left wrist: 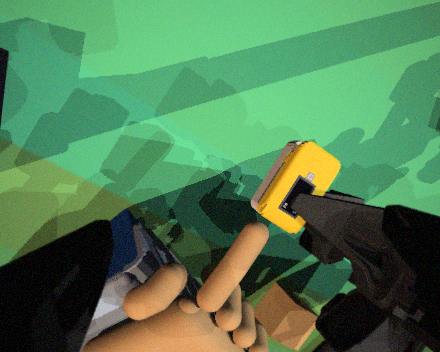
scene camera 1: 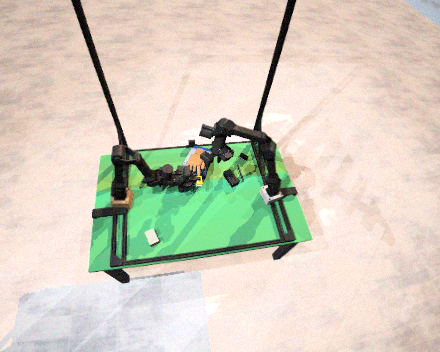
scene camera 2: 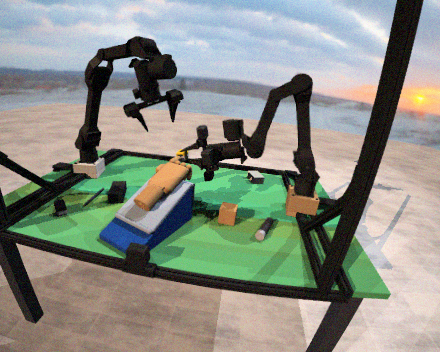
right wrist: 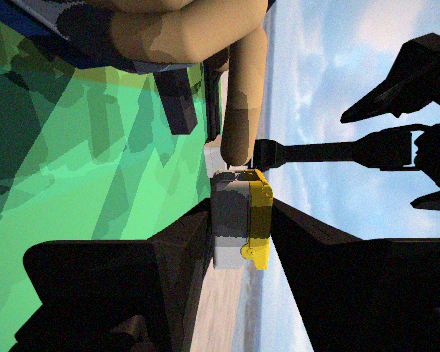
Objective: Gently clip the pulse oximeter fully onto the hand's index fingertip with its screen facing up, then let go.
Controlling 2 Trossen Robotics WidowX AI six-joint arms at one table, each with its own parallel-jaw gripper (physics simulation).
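Frame: origin at the left arm's base, x ahead, y left, z up, level; centimetres.
Seen in the pictures: left gripper, fingertip midpoint: (left wrist: 248, 225) (scene camera 1: 212, 166) (scene camera 2: 160, 126) (right wrist: 371, 153); right gripper, fingertip midpoint: (left wrist: 284, 194) (scene camera 1: 199, 180) (scene camera 2: 181, 155) (right wrist: 238, 204); left arm's base at its link origin: (scene camera 1: 272, 191) (scene camera 2: 88, 160); right arm's base at its link origin: (scene camera 1: 120, 195) (scene camera 2: 303, 192).
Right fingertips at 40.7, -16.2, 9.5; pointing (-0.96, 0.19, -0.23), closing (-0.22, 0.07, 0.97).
Offsets run from my right fingertips to a thing's top centre, as dx, dy, dz. "spot": to the spot under its first point.
The yellow and grey pulse oximeter {+0.4, +0.8, +2.0} (scene camera 1: 199, 180) (scene camera 2: 181, 154) (left wrist: 320, 165) (right wrist: 232, 215) is held in the air off the fingertip. Its dark screen faces up, partly covered by a finger of my right gripper (right wrist: 242, 207), which is shut on it from above and below. The hand (scene camera 1: 197, 159) (scene camera 2: 167, 175) lies on a sloped support. Its index finger (left wrist: 232, 267) (right wrist: 245, 100) ends close to the oximeter's open end; in the left wrist view the tip is near that end's left corner, and a small gap shows in the right wrist view. My left gripper (scene camera 2: 160, 125) is open and empty above the hand.
The blue and grey wedge support {spot: -1.0, -24.0, -8.3} (scene camera 2: 172, 212) carries the hand. An orange cube {+15.7, -16.2, -10.4} (scene camera 2: 227, 214) (left wrist: 287, 315) and a dark cylinder {+26.3, -22.2, -12.6} (scene camera 2: 264, 229) lie right of it in scene camera 2. A black box {-22.5, -3.0, -11.9} (scene camera 2: 117, 191), a pen {-30.5, -5.7, -14.4} (scene camera 2: 93, 197) and a small black object {-37.5, -15.8, -12.1} (scene camera 2: 60, 207) lie left; a white box {+32.9, +17.8, -12.4} (scene camera 1: 152, 237) stands apart.
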